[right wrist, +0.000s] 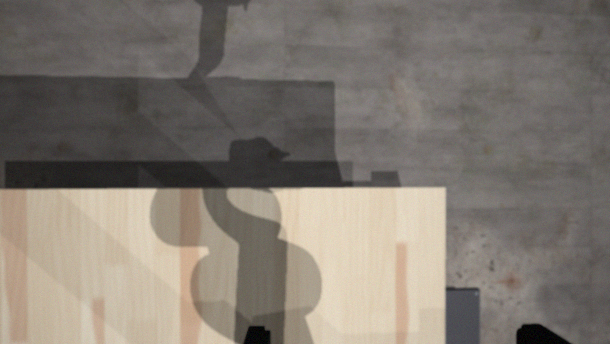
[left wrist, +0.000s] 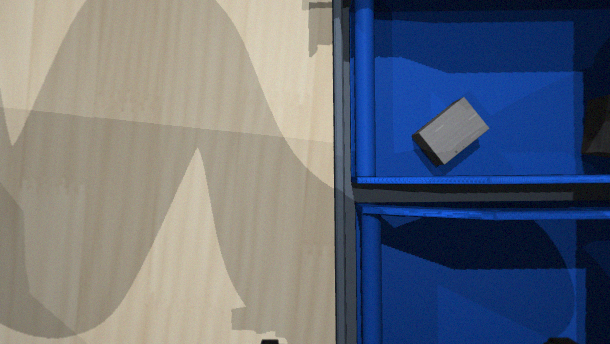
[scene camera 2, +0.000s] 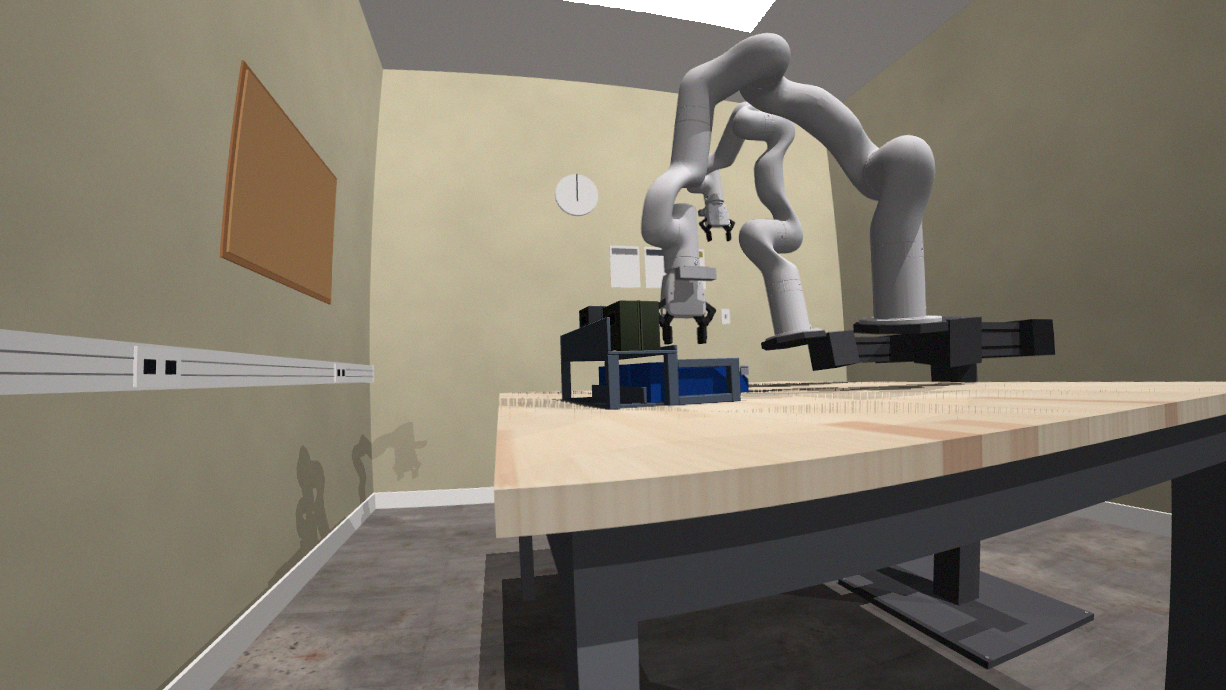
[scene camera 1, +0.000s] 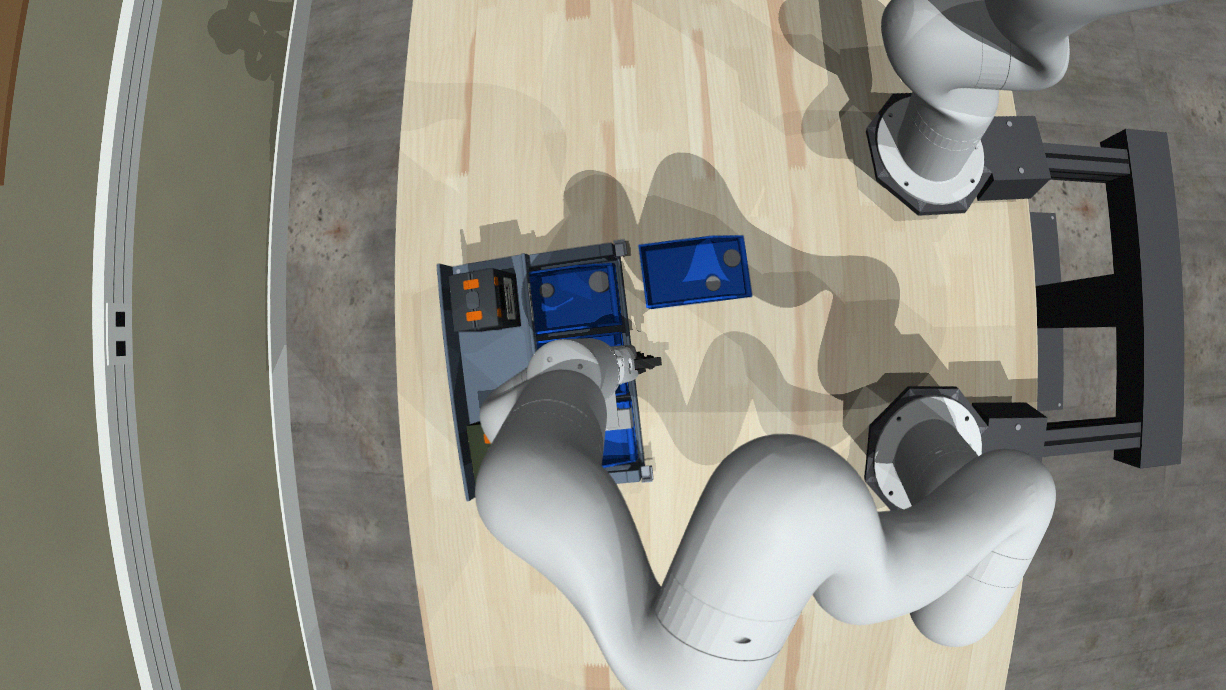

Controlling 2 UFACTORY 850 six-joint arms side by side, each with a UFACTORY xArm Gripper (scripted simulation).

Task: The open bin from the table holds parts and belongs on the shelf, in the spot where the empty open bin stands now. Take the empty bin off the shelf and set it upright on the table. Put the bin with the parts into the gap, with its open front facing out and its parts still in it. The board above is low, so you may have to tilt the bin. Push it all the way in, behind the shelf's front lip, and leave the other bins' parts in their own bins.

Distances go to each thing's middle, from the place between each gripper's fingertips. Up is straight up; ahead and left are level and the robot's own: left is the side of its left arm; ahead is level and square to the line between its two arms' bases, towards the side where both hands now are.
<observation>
My left hand [scene camera 2: 685, 343] is 3 cm short of the square grey part [left wrist: 457, 126], 9 cm to the right of it and 12 cm above it. Also, from my left hand: grey shelf [scene camera 2: 592, 342] (11 cm ahead, 2 cm to the left, 7 cm below).
Right now the grey shelf is 560 mm ahead of my right hand [scene camera 2: 719, 240], 810 mm to the left of it and 560 mm below it. Also, from my right hand: square grey part 480 mm ahead, 890 mm to the left, 600 mm below.
</observation>
